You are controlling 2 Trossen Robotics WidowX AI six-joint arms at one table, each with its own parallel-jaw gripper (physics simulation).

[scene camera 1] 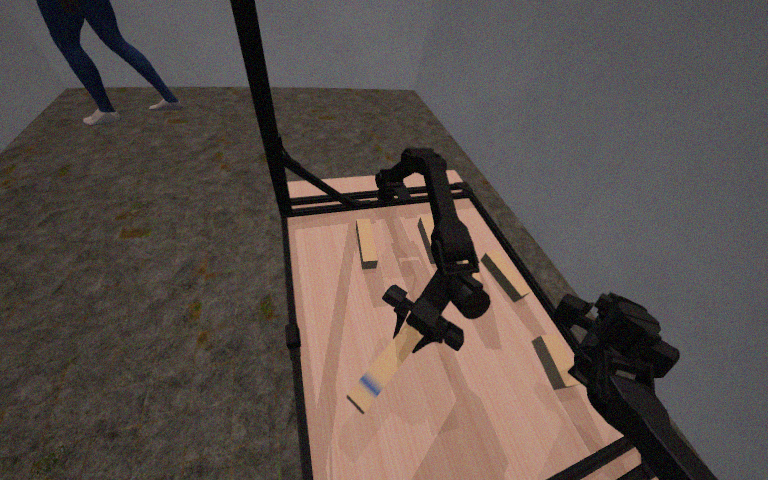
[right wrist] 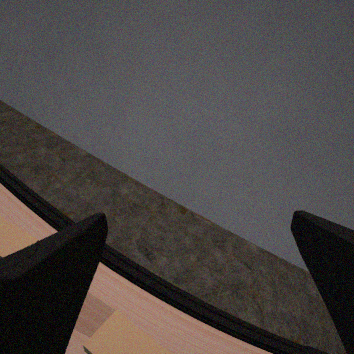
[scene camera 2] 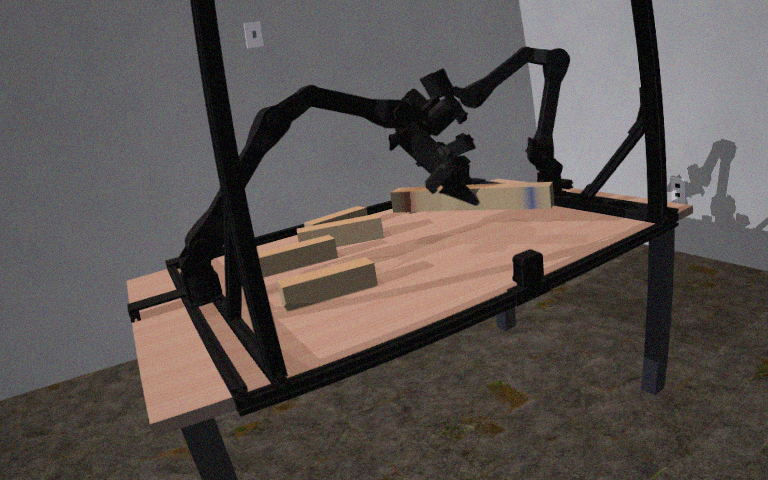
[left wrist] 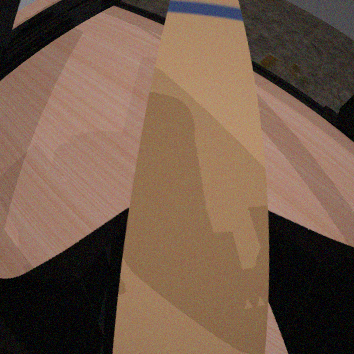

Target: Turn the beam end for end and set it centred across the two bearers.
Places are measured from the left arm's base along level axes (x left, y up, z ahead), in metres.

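Pixels of known places: left gripper, between the fingertips: (scene camera 1: 403, 345) (scene camera 2: 479, 201) (left wrist: 189, 214); right gripper, between the fingertips: (right wrist: 201, 222); left arm's base, origin of its link: (scene camera 1: 385, 196) (scene camera 2: 204, 299).
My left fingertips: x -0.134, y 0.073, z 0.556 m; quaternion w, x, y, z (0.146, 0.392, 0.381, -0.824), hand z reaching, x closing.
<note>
For each thing: its top centre in the pictures, then the offset to it from my left fingertips. "spot": a spot on its surface instead.
- beam, centre of its top: (left wrist: 199, 251) (scene camera 2: 469, 186) (scene camera 1: 410, 334) dx +0.014, dy +0.032, dz -0.010 m
- blue band, a spot on its surface: (left wrist: 205, 10) (scene camera 2: 530, 184) (scene camera 1: 371, 384) spot: dx -0.093, dy +0.032, dz +0.061 m
- reddish band, a spot on its surface: (scene camera 2: 412, 200) spot: dx +0.103, dy +0.012, dz -0.095 m
The beam (scene camera 1: 390, 362) (scene camera 2: 504, 198) (left wrist: 210, 75) is long and pale, with a blue band (scene camera 1: 370, 383) (scene camera 2: 531, 196) (left wrist: 205, 10) near one end and a reddish band (scene camera 2: 412, 200) near the other. My left gripper (scene camera 1: 408, 339) (scene camera 2: 472, 193) (left wrist: 189, 214) is shut on the beam between the bands. The beam looks level and slightly above the table. My right gripper (right wrist: 201, 222) is open and empty, near the far right rail. Several pale blocks lie on the table, including one block (scene camera 1: 366, 243) and another block (scene camera 1: 505, 276); I cannot tell which are the two bearers.
Another block (scene camera 1: 557, 362) lies beside the right arm; the left arm partly covers a block (scene camera 1: 425, 240). More blocks (scene camera 2: 328, 283) (scene camera 2: 300, 254) (scene camera 2: 348, 230) show in scene camera 2. A black rail (scene camera 1: 301, 407) (scene camera 2: 396, 345) edges the table, with an upright post (scene camera 1: 257, 84) at a corner.
</note>
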